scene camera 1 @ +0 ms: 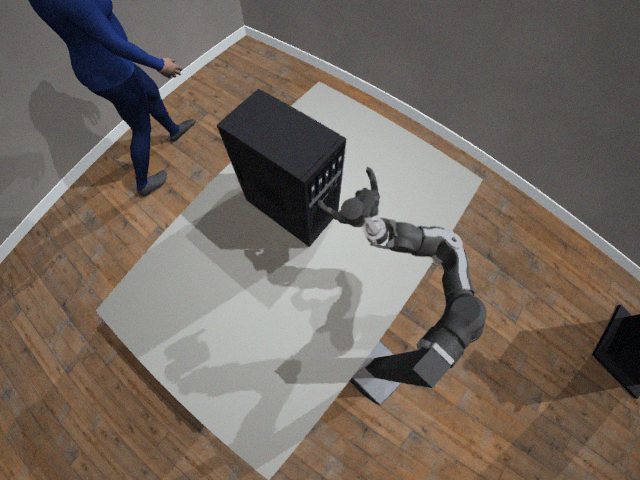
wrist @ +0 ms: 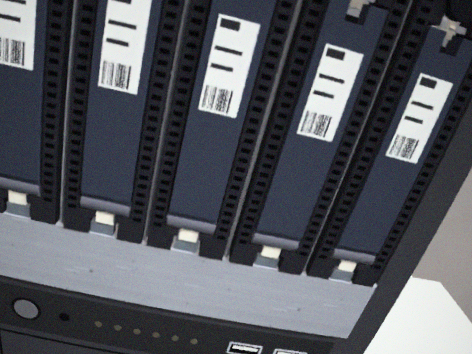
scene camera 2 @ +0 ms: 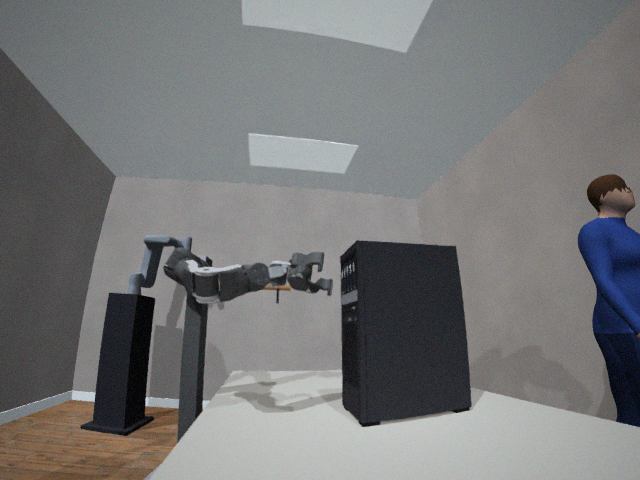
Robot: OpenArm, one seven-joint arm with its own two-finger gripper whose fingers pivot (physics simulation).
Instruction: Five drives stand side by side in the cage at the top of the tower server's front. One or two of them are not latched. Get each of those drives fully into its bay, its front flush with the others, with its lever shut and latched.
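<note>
The black tower server (scene camera 1: 281, 135) (scene camera 2: 413, 330) stands upright on the pale table. In the wrist view its five dark blue drives (wrist: 25, 130) (wrist: 110, 150) (wrist: 202, 165) (wrist: 290, 185) (wrist: 375, 210) stand side by side with white labels. Their lower ends look in line, and a pale latch shows under each grey bar. No lever stands visibly out in the part shown; the drives' upper ends are partly cut off. My gripper (scene camera 1: 345, 186) (scene camera 2: 325, 274) is open and empty in front of the server's upper front, fingers spread wide. Its fingers do not show in the wrist view.
The pale table (scene camera 1: 242, 330) (scene camera 2: 413, 444) carries the server. A person in blue (scene camera 1: 103, 56) (scene camera 2: 610, 273) stands beyond the table, behind the server. A black pedestal (scene camera 2: 121, 356) with a grey arm (scene camera 2: 149, 260) stands at the back left. A silver strip (wrist: 175, 280) runs below the drives.
</note>
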